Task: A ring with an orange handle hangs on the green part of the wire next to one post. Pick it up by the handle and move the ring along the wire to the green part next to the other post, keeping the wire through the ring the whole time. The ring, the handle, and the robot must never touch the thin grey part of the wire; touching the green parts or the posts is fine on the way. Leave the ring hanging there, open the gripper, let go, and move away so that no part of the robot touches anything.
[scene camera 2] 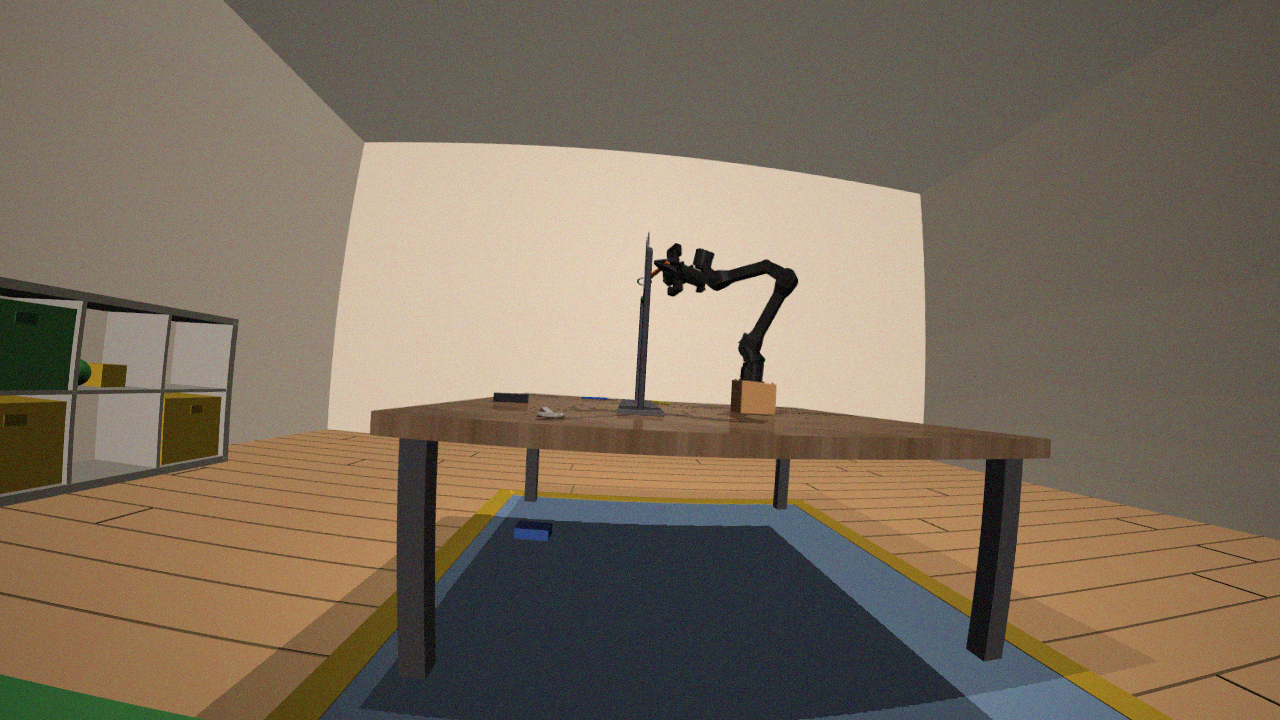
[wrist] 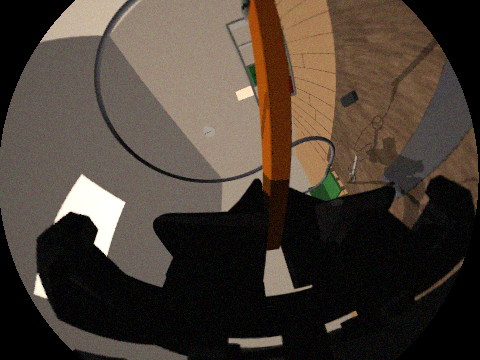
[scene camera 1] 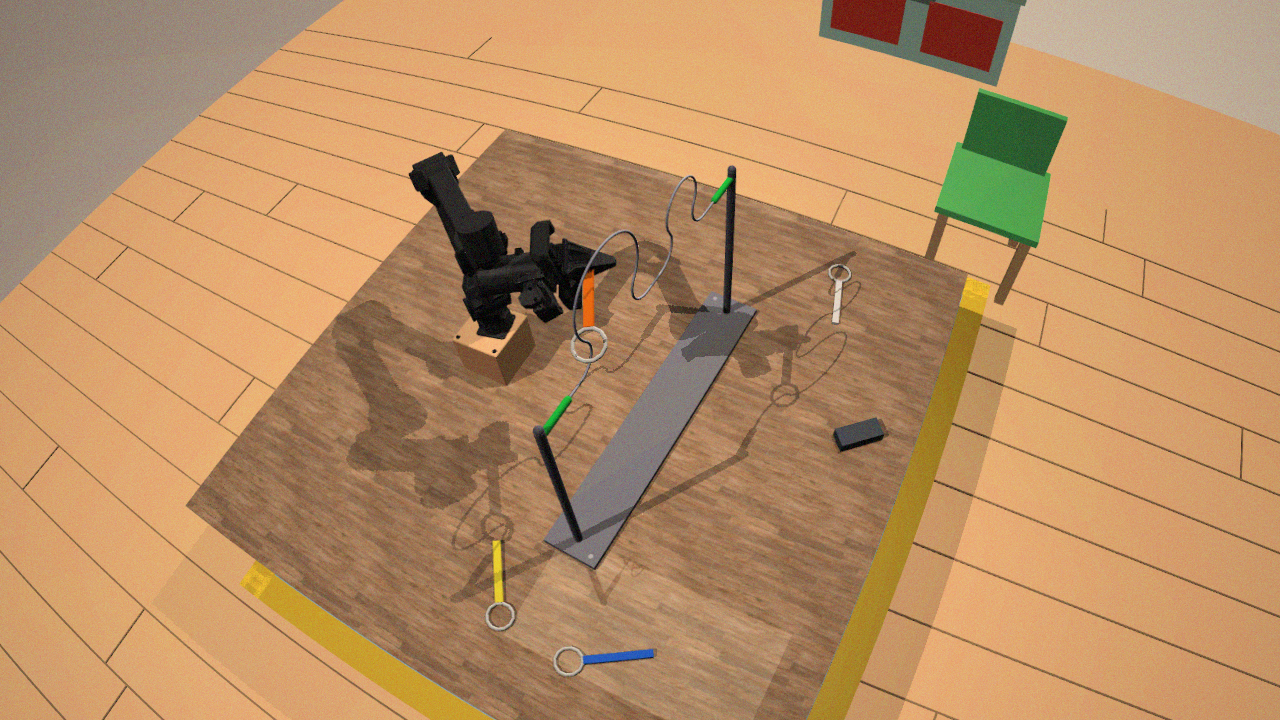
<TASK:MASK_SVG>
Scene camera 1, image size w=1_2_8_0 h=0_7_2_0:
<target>my gripper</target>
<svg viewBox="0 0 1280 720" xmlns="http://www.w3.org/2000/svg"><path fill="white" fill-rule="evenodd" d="M582 286L579 292L576 309L582 308ZM615 257L598 252L588 271L594 270L595 276L616 267ZM551 220L536 222L530 228L530 252L525 253L522 248L514 248L514 254L510 254L506 262L506 272L510 288L515 293L521 293L518 296L521 306L526 310L533 308L534 313L545 323L563 313L555 296L557 285L559 285L559 298L569 310L573 310L578 284L587 264L596 251L567 239L562 239L560 244L553 245L553 243L549 243L549 236L554 233Z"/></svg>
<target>dark block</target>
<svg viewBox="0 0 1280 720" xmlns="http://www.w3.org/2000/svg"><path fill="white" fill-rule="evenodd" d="M877 417L836 428L833 435L840 452L881 441L884 437L884 432Z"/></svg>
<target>yellow-handled ring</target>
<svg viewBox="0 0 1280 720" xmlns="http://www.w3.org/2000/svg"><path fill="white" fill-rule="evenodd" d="M498 540L493 541L495 603L487 608L485 621L489 628L495 631L504 631L507 628L509 629L514 622L515 614L511 606L504 602L501 541ZM496 605L506 606L511 611L512 618L505 627L497 628L489 621L489 612Z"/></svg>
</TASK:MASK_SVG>
